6 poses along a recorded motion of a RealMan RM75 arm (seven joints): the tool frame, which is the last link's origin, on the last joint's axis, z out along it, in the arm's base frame.
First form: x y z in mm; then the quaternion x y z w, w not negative.
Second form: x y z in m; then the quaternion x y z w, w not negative. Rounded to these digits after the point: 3 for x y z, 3 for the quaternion.
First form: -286 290 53 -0.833 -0.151 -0.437 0.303
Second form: -0.286 0.290 0.053 -0.833 -0.151 -0.437 0.303
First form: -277 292 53 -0.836 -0.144 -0.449 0.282
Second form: -0.277 0.292 0.053 -0.836 -0.144 -0.449 0.282
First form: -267 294 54 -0.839 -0.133 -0.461 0.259
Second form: -0.267 0.294 0.054 -0.839 -0.133 -0.461 0.259
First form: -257 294 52 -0.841 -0.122 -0.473 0.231
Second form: -0.257 0.294 0.052 -0.841 -0.122 -0.473 0.231
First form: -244 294 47 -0.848 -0.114 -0.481 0.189
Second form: -0.244 0.294 0.047 -0.848 -0.114 -0.481 0.189
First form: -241 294 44 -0.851 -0.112 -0.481 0.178
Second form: -0.241 0.294 0.044 -0.851 -0.112 -0.481 0.178
